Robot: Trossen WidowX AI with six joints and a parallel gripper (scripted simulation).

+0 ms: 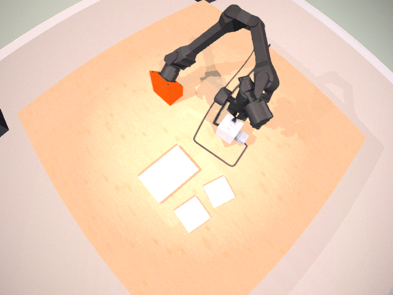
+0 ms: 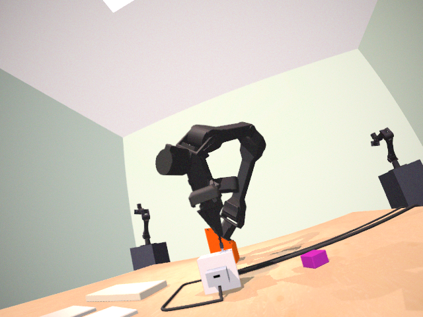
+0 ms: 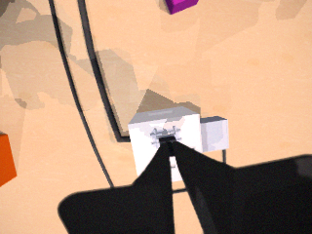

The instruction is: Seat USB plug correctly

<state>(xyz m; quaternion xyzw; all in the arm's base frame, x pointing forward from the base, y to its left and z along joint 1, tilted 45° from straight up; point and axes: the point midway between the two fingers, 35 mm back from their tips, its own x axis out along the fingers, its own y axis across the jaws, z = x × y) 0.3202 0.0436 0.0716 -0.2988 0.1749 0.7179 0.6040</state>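
My gripper tip is 20 mm above the dark USB plug. From my gripper tip the other things lie so: magenta block: 180 mm to the left, 100 mm below, 10 mm ahead; then USB socket: 40 mm below.
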